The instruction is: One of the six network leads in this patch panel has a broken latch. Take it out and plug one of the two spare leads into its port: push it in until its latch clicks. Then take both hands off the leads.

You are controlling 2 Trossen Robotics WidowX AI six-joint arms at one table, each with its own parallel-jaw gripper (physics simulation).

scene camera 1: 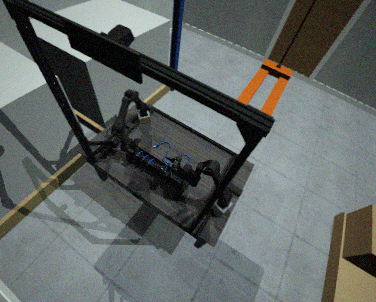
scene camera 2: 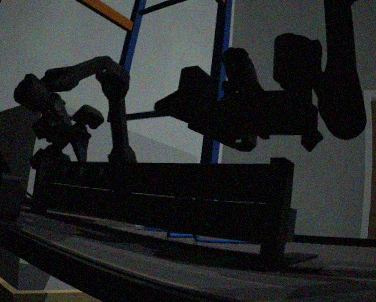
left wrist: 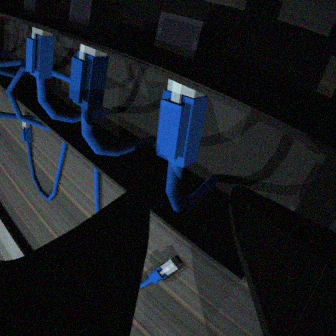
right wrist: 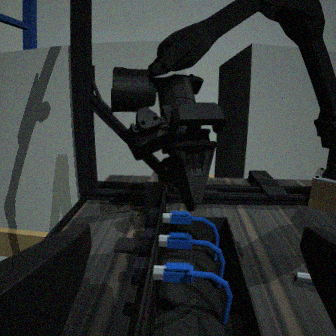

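Where they show: left gripper, between the fingertips: (scene camera 1: 137,151) (left wrist: 190,196) (right wrist: 194,207); right gripper, between the fingertips: (scene camera 1: 162,161) (scene camera 2: 172,116) (right wrist: 199,237); left arm's base, origin of its link: (scene camera 1: 143,113); right arm's base, origin of its link: (scene camera 1: 222,203).
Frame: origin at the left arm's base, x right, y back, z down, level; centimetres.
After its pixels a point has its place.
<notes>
The dark patch panel (scene camera 2: 200,180) {z -1.8, x 0.1, y -66.5 cm} stands on the table. Three blue leads with clear plug ends show at it: the nearest in the left wrist view (left wrist: 181,127) {z -2.2, x 15.7, y -40.7 cm}, a second (left wrist: 89,77) {z -2.2, x 12.5, y -45.2 cm} and a third (left wrist: 40,55) {z -2.1, x 9.3, y -49.4 cm}. Three plugged leads (right wrist: 180,217) {z -2.0, x 14.8, y -41.3 cm} (right wrist: 178,241) {z -2.1, x 11.6, y -46.1 cm} (right wrist: 177,272) {z -2.2, x 8.6, y -50.3 cm} also show in the right wrist view. I cannot tell which latch is broken. A spare lead's plug (left wrist: 162,272) {z 5.8, x -0.9, y -31.9 cm} lies on the table; another plug (left wrist: 26,131) {z 6.2, x -17.0, y -57.3 cm} lies farther left. My left gripper (left wrist: 190,196) {z -2.4, x 14.7, y -38.5 cm} (right wrist: 194,207) {z -2.4, x 14.7, y -38.5 cm} is partly open and empty, close by the nearest lead. My right gripper (right wrist: 199,237) {z -11.6, x 2.4, y -57.7 cm} (scene camera 2: 160,106) {z -11.6, x 2.4, y -57.7 cm} is wide open and empty, above the panel.
A dark overhead frame (scene camera 1: 190,90) {z -96.9, x 8.8, y -90.3 cm} spans the table. Blue cables loop over the wooden table top (left wrist: 45,220) {z 6.9, x -28.1, y -44.5 cm} beside the panel. A small brown box (right wrist: 322,195) {z 3.7, x 2.1, y -5.0 cm} stands at the right edge of the right wrist view. The light is dim.
</notes>
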